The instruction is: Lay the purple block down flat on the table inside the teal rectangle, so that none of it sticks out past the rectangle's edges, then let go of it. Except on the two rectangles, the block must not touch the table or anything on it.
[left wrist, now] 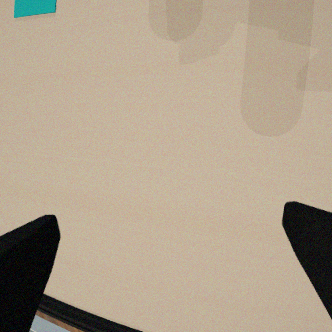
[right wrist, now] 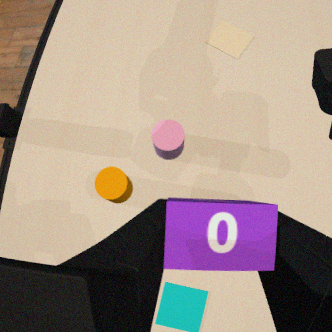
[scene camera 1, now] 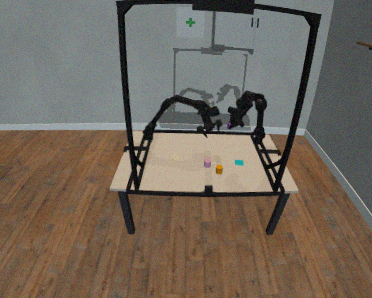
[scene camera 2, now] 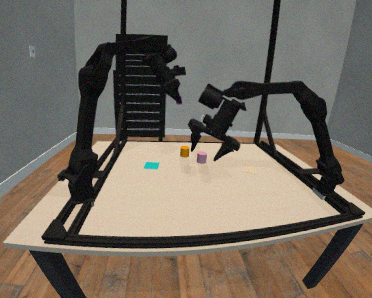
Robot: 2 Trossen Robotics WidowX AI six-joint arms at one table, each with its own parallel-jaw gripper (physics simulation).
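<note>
The purple block is held high above the table, its face with a white 0 towards the right wrist camera. My right gripper is shut on it, one finger at each side. The teal rectangle lies flat on the table, bare, and shows below the block in the right wrist view. A pale yellow rectangle lies apart from it. My left gripper is open and empty above the table.
A pink cylinder and an orange cylinder stand upright between the two rectangles. A black frame rises around the table.
</note>
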